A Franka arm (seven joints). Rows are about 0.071 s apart.
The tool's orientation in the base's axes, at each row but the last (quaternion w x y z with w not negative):
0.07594, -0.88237, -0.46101, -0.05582
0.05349, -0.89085, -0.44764, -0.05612
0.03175, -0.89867, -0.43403, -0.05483
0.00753, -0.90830, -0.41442, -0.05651
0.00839, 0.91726, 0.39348, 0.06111
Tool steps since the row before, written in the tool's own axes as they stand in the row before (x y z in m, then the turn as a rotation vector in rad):
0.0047, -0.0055, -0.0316, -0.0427, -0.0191, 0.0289
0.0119, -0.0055, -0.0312, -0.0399, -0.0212, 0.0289
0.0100, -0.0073, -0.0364, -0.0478, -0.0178, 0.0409
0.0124, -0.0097, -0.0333, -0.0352, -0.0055, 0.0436
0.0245, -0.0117, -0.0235, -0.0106, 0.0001, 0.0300
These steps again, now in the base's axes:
-0.0027, 0.0010, 0.0323, -0.0392, -0.0183, -0.0340
0.0010, 0.0081, 0.0328, -0.0392, -0.0148, -0.0335
-0.0021, 0.0085, 0.0374, -0.0405, -0.0218, -0.0464
-0.0025, 0.0137, 0.0341, -0.0228, -0.0202, -0.0473
0.0055, 0.0250, 0.0252, -0.0036, -0.0068, -0.0309

